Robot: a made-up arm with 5 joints. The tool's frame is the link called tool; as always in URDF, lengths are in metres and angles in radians.
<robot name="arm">
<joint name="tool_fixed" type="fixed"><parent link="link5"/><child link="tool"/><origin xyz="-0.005 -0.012 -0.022"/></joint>
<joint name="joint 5" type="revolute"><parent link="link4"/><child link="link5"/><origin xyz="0.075 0.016 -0.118"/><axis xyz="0 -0.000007 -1"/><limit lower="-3.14" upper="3.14"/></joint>
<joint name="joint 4" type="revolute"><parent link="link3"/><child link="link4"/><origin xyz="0.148 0.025 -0.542"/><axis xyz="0 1 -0.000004"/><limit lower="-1.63" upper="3.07"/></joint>
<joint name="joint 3" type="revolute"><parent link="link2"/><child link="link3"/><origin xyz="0.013 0.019 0.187"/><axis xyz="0 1 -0.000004"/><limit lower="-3.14" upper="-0.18"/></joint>
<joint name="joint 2" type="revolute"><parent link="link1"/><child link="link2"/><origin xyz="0.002 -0.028 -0.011"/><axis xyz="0 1 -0.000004"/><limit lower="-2.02" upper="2.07"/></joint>
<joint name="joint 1" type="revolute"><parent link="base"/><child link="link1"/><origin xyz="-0.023 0.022 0.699"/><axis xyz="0 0 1"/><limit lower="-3.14" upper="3.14"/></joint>
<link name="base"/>
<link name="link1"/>
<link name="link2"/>
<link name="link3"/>
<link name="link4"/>
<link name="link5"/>
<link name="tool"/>
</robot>
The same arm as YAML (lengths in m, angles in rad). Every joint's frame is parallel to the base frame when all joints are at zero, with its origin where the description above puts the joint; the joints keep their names.
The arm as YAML. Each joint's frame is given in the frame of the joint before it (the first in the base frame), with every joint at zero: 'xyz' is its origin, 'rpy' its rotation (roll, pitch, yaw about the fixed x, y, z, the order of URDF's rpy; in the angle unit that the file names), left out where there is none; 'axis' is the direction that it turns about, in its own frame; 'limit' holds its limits. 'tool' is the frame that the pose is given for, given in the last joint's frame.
units:
  length: m
  angle: rad
joints:
  - name: joint 1
    type: revolute
    origin:
      xyz: [-0.023, 0.022, 0.699]
    axis: [0.0, 0.0, 1.0]
    limit:
      lower: -3.14
      upper: 3.14
  - name: joint 2
    type: revolute
    origin:
      xyz: [0.002, -0.028, -0.011]
    axis: [0.0, 1.0, 0.0]
    limit:
      lower: -2.02
      upper: 2.07
  - name: joint 3
    type: revolute
    origin:
      xyz: [0.013, 0.019, 0.187]
    axis: [0.0, 1.0, 0.0]
    limit:
      lower: -3.14
      upper: -0.18
  - name: joint 4
    type: revolute
    origin:
      xyz: [0.148, 0.025, -0.542]
    axis: [0.0, 1.0, 0.0]
    limit:
      lower: -1.63
      upper: 3.07
  - name: joint 5
    type: revolute
    origin:
      xyz: [0.075, 0.016, -0.118]
    axis: [0.0, 0.0, -1.0]
    limit:
      lower: -3.14
      upper: 3.14
tool:
  origin:
    xyz: [-0.005, -0.012, -0.022]

